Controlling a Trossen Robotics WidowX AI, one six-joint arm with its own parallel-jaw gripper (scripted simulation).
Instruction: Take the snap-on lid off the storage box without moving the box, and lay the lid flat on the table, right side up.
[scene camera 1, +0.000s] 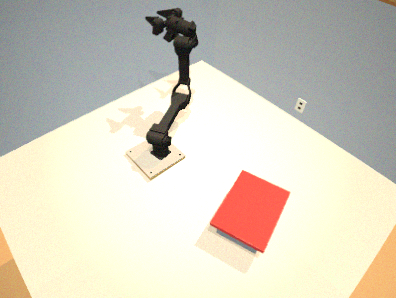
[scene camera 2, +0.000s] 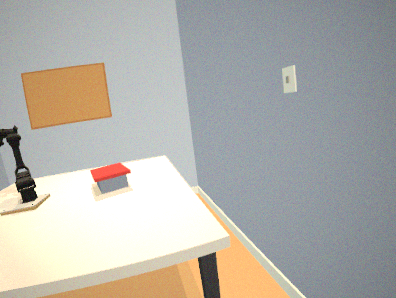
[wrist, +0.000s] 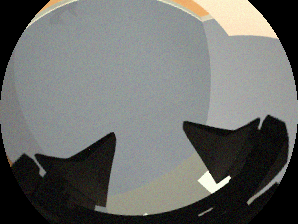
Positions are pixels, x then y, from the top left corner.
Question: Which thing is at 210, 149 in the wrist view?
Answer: The gripper.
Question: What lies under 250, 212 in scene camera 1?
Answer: A red lid.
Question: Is the gripper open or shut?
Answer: Open.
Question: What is the gripper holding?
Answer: Nothing.
